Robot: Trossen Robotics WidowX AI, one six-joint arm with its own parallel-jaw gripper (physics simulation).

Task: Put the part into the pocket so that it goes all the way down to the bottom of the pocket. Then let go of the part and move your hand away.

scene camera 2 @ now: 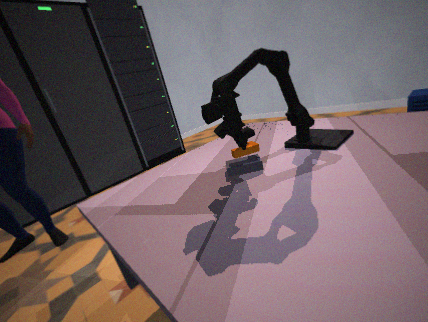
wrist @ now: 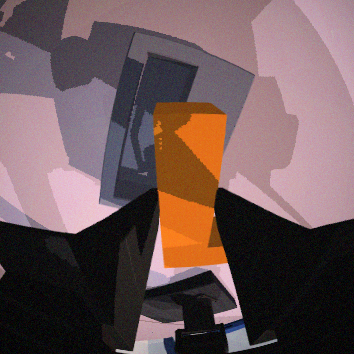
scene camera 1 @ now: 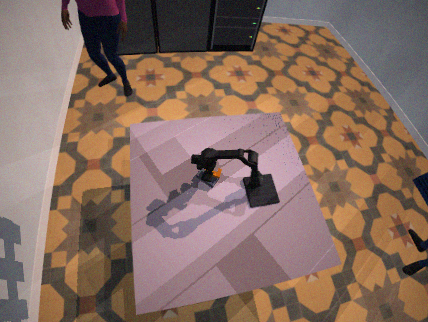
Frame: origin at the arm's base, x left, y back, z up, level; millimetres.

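Seen in the pictures: gripper, fingertip midpoint: [scene camera 2: 242, 148] [wrist: 186, 195] [scene camera 1: 210, 172]; arm's base, origin of the base link: [scene camera 2: 303, 138] [wrist: 196, 300] [scene camera 1: 254, 183].
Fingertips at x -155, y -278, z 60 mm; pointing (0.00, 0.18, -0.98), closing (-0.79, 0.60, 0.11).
Observation:
Offsets run from my fingertips to a thing's top centre. Level surfaces: height alone.
The orange part @[dx -6, dy +17, dz +7 mm] [scene camera 1: 217, 173] [scene camera 2: 253, 148] [wrist: 192, 160] is a long block held between the fingers of my gripper [scene camera 2: 243, 146] [wrist: 186, 195], which is shut on it. The grey block with the pocket @[dx -3, dy -14, dz -47 mm] [scene camera 2: 245, 169] [wrist: 220, 75] lies on the table below the part. A small gap shows between them in the second scene view. In the wrist view the part covers the block's lower right, and the pocket opening [wrist: 167, 80] shows left of and beyond the part, its long side turned at an angle to the part. The pocket's lower right is hidden. The arm partly hides the block in the first scene view.
The arm's black base plate [scene camera 1: 262, 190] [scene camera 2: 320, 139] stands on the pink table @[dz -84 mm] [scene camera 1: 175, 280] [scene camera 2: 350, 240] beside the block. Arm shadows fall across the table and block. Dark cabinets [scene camera 1: 182, 25] [scene camera 2: 45, 100] and a person [scene camera 1: 102, 35] stand beyond the table.

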